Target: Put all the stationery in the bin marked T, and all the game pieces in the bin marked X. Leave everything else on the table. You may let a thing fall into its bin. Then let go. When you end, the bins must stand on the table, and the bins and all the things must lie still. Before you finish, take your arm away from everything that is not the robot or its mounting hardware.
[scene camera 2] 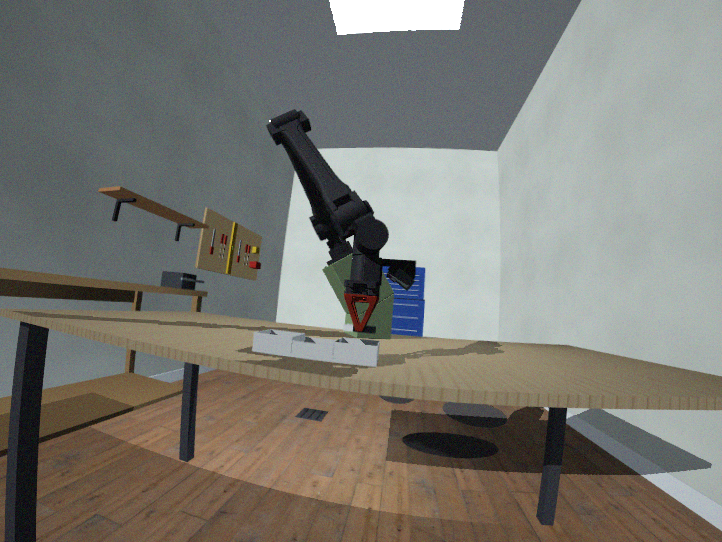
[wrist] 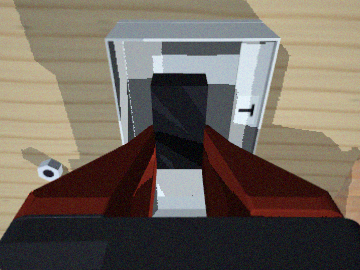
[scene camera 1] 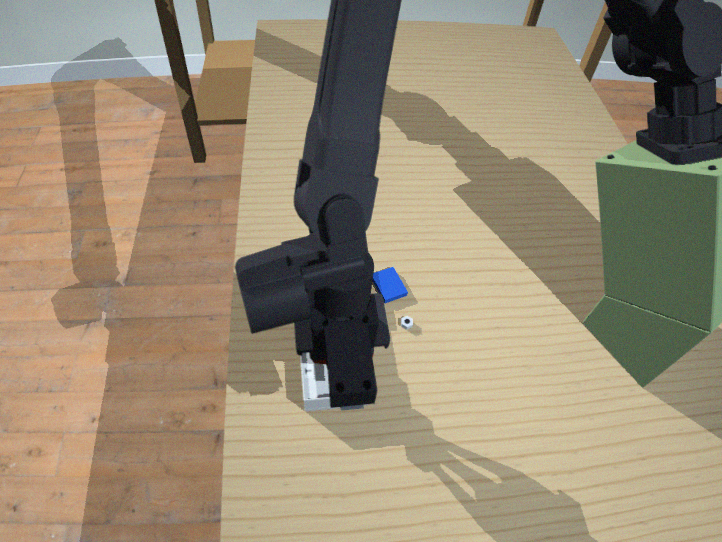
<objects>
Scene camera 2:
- my gripper: 359, 330
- grey bin tray: 352, 351
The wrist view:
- my gripper: 179, 135
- grey bin tray: 132, 63
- black-and-white eraser: 179, 100
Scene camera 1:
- my gripper: 338, 359
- grey bin tray: 314, 375
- flat blue block: 388, 283
</objects>
